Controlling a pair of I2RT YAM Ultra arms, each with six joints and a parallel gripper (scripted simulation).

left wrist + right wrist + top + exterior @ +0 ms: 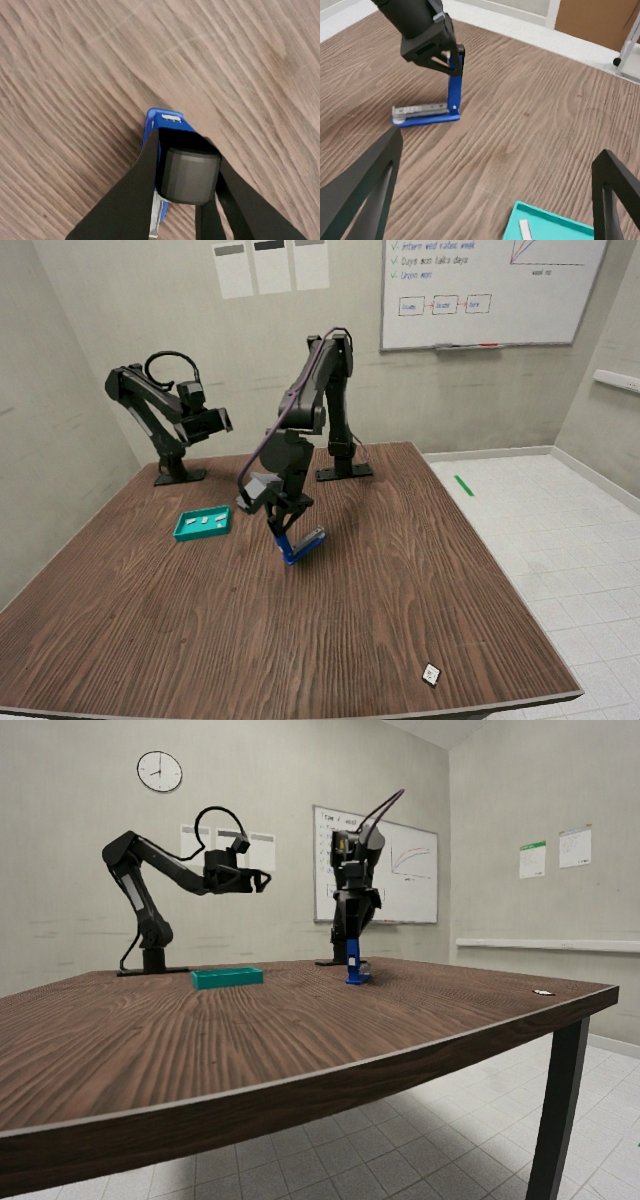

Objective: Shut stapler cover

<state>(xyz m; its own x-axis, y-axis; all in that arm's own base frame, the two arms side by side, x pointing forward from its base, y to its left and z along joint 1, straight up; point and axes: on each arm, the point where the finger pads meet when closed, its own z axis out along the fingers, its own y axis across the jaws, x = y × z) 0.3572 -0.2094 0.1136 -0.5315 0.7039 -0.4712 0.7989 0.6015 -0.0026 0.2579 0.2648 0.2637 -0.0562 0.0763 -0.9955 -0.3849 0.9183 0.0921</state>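
The stapler lies 20 mm behind my left hand, 20 mm to the left of it and 60 mm below it. Also, from my left hand: small white tag: 230 mm ahead, 280 mm to the left, 110 mm below; then teal tray: 120 mm behind, 270 mm to the right, 100 mm below.
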